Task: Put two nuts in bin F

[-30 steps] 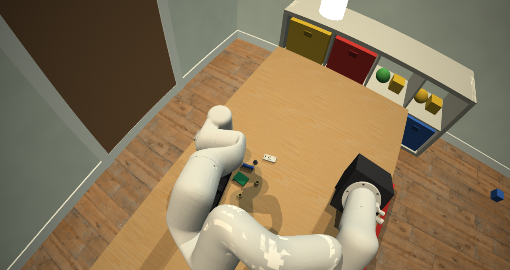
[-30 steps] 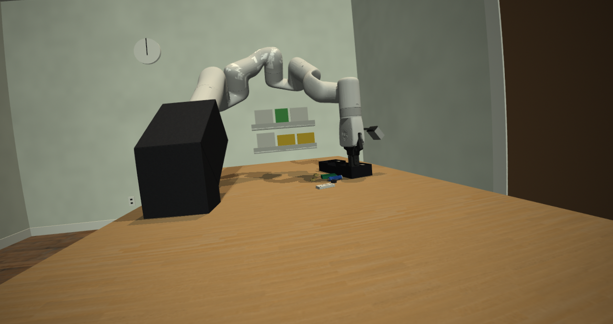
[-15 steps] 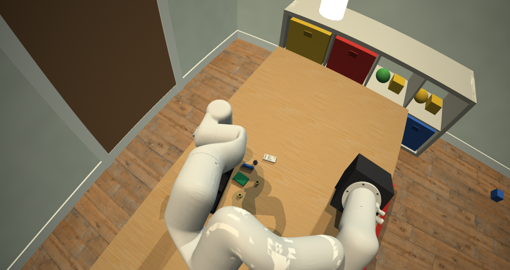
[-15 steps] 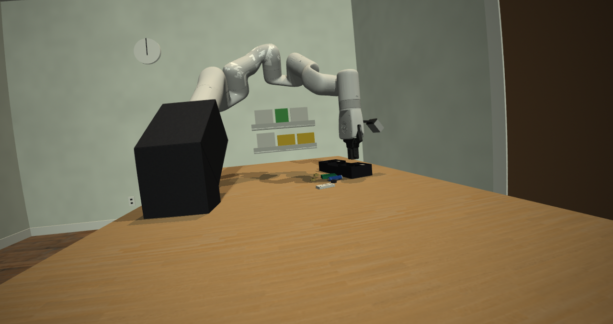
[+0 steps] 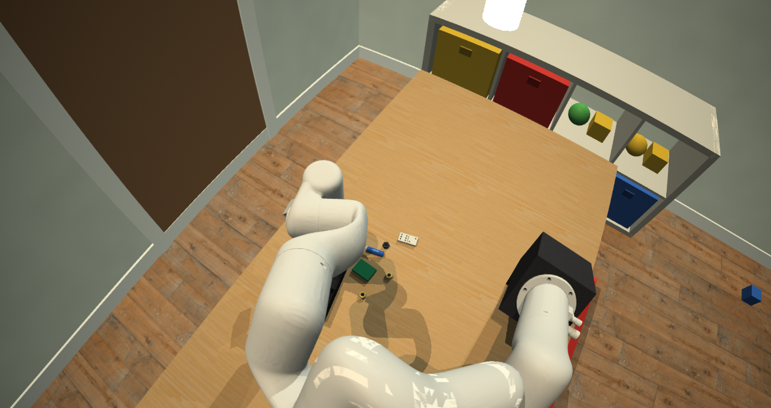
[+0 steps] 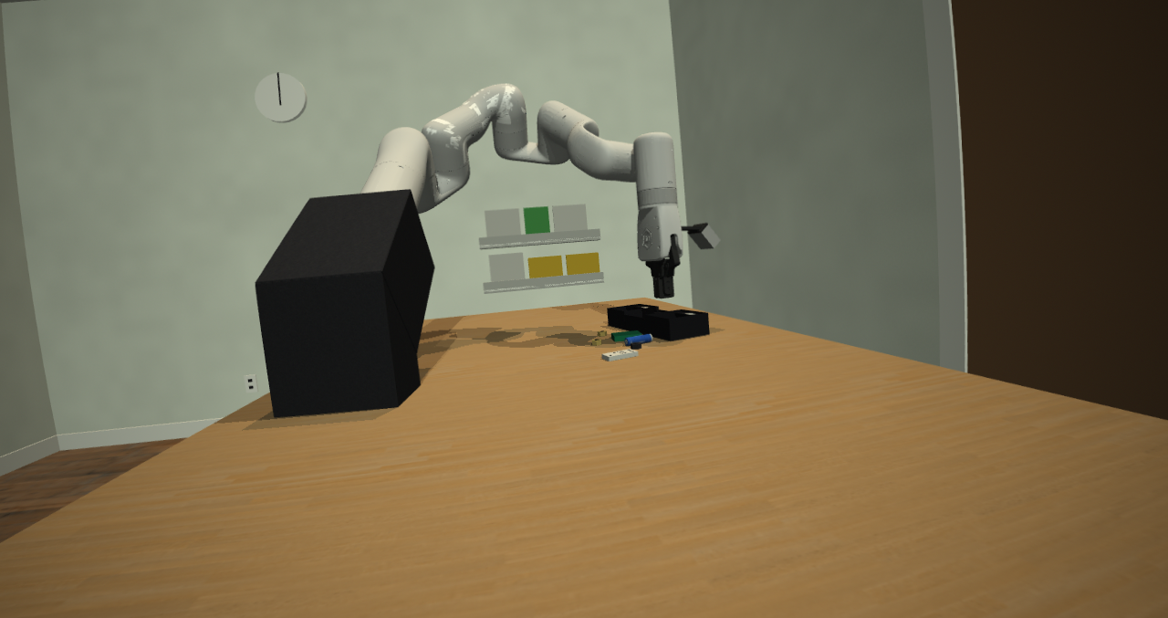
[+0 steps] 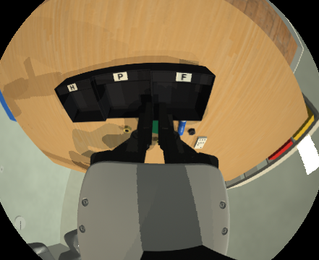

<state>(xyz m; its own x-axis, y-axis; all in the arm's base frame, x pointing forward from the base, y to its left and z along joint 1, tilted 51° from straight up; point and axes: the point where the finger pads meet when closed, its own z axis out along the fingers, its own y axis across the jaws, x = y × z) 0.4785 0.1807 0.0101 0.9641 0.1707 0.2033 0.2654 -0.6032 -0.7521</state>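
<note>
Right now my hand is 70 mm above the black bin marked F, 50 mm to the right of it and 20 mm past it. Also, from my hand: black nut: 110 mm to the right, 80 mm below, 80 mm behind; blue cylinder: 80 mm to the right, 80 mm below, 70 mm behind; green block: 80 mm below, 80 mm behind, 20 mm to the right.
</note>
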